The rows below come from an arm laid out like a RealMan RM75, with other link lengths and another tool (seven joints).
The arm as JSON. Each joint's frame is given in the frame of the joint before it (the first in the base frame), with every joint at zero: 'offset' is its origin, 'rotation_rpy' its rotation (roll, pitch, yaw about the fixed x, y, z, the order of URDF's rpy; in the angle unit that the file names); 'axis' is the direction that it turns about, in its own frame. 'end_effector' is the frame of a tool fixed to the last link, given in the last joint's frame.
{
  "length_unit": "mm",
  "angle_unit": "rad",
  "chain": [
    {
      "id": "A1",
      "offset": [
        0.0,
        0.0,
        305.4
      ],
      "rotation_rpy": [
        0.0,
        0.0,
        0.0
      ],
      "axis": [
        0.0,
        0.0,
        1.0
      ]
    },
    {
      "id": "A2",
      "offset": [
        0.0,
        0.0,
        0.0
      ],
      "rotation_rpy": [
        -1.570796,
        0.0,
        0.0
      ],
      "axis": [
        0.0,
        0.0,
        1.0
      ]
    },
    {
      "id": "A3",
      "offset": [
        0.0,
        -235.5,
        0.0
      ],
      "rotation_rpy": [
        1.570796,
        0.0,
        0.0
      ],
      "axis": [
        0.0,
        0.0,
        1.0
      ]
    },
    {
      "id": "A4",
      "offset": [
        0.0,
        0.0,
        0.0
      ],
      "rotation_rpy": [
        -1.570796,
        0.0,
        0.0
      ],
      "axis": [
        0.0,
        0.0,
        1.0
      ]
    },
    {
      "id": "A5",
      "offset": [
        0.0,
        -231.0,
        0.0
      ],
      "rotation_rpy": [
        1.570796,
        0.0,
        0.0
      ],
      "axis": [
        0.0,
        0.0,
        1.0
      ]
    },
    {
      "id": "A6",
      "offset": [
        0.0,
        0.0,
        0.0
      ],
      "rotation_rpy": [
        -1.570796,
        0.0,
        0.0
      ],
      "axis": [
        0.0,
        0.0,
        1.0
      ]
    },
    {
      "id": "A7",
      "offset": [
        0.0,
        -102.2,
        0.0
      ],
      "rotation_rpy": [
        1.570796,
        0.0,
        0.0
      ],
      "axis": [
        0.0,
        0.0,
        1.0
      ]
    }
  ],
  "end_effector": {
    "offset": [
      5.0,
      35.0,
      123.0
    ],
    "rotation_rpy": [
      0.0,
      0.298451,
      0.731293
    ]
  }
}
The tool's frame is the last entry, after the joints.
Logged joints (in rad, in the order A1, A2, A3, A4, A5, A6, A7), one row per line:
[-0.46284 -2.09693 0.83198 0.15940 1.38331 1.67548 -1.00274]
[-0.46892 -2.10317 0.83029 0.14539 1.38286 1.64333 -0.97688]
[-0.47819 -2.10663 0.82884 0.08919 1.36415 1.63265 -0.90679]
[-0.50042 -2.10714 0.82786 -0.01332 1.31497 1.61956 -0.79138]
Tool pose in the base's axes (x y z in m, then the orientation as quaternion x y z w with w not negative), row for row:
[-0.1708 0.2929 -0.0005 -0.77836 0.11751 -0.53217 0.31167]
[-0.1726 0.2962 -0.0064 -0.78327 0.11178 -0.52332 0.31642]
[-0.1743 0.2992 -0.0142 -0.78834 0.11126 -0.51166 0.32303]
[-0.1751 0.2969 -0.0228 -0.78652 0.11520 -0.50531 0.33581]
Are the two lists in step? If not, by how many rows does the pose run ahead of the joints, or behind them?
The pose runs 1 row behind the joints: the pose in row i belongs to the joints in row i - 1.
